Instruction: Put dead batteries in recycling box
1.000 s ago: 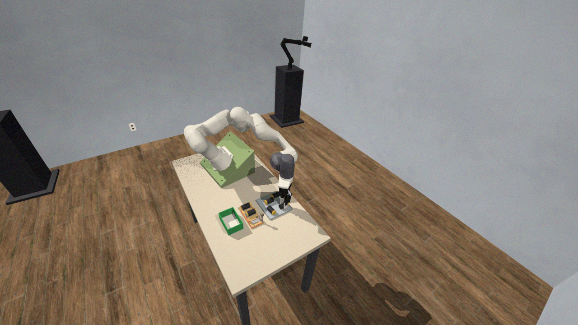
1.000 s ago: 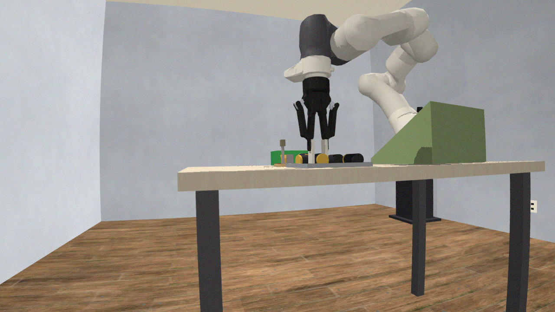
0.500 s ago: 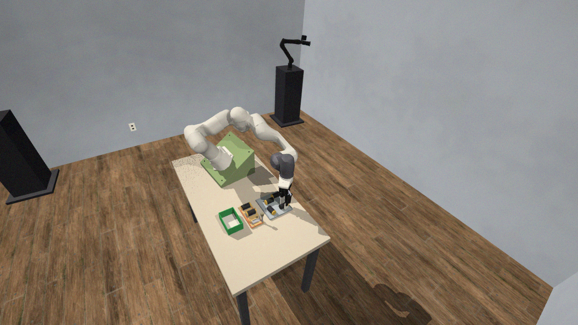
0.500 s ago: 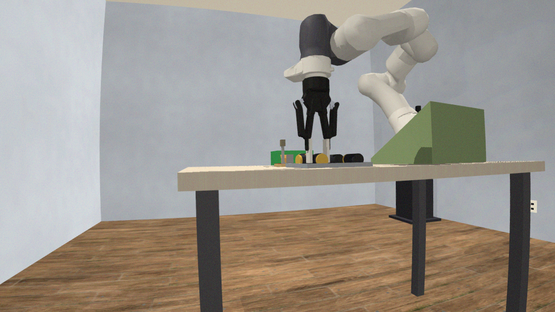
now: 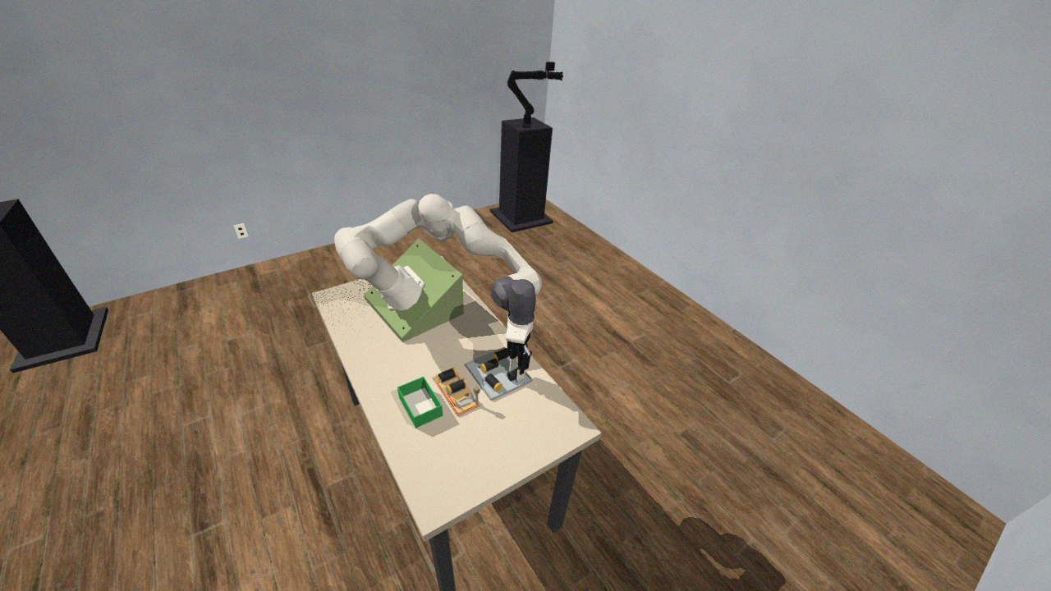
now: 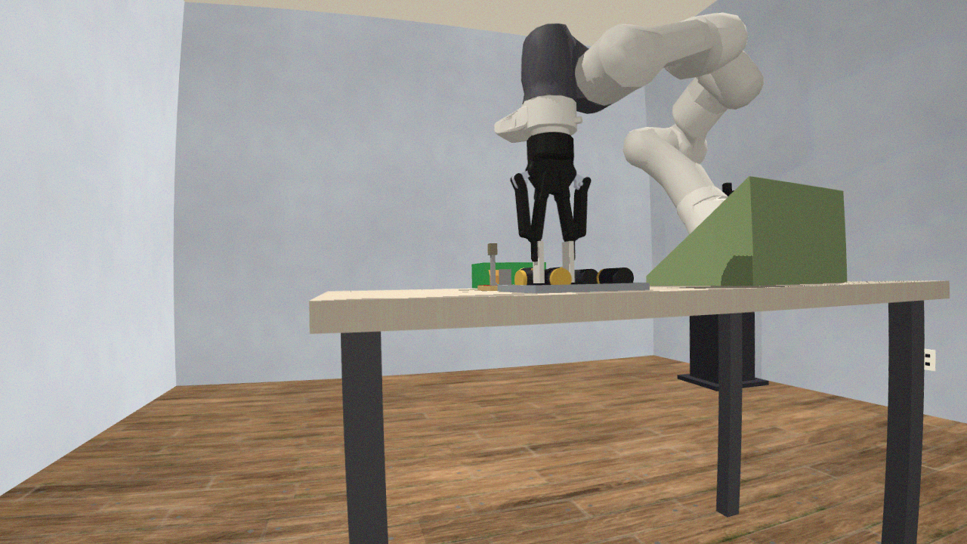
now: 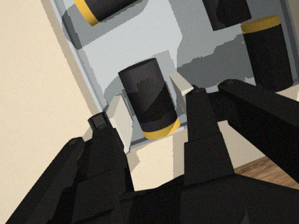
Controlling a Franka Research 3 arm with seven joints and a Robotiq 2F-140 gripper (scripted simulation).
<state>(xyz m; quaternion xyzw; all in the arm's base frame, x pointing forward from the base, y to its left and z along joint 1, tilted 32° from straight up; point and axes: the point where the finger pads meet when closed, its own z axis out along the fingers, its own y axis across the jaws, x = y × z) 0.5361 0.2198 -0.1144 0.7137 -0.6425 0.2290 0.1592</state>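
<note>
My hand is 5 cm past the grey tray, 5 cm to the left of it and 4 cm above it. From my hand the other things lie so: battery holder: 3 cm behind, 23 cm to the right, 4 cm below; then green recycling box: 2 cm behind, 37 cm to the right, 3 cm below; then bulb post: 5 cm ahead, 19 cm to the right, 1 cm below.
</note>
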